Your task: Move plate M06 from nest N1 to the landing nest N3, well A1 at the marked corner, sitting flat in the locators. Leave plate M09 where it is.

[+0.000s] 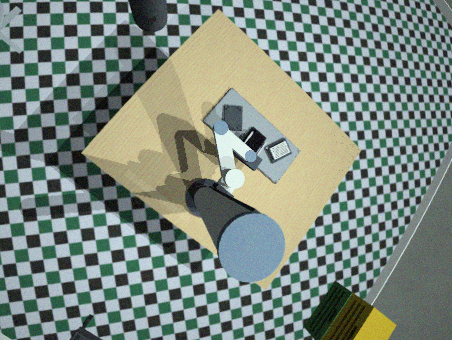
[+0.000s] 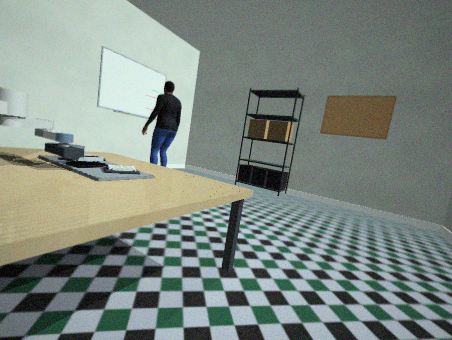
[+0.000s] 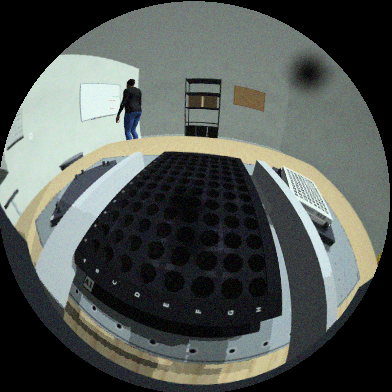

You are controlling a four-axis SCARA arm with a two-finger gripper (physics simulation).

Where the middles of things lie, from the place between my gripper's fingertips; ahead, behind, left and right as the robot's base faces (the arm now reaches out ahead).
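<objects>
The black well plate (image 3: 187, 239) sits 4 cm behind my hand and 1 cm below it. As for the black nest (image 3: 113, 302), my hand is 4 cm above it, 4 cm past it and 1 cm to the right of it.
</objects>
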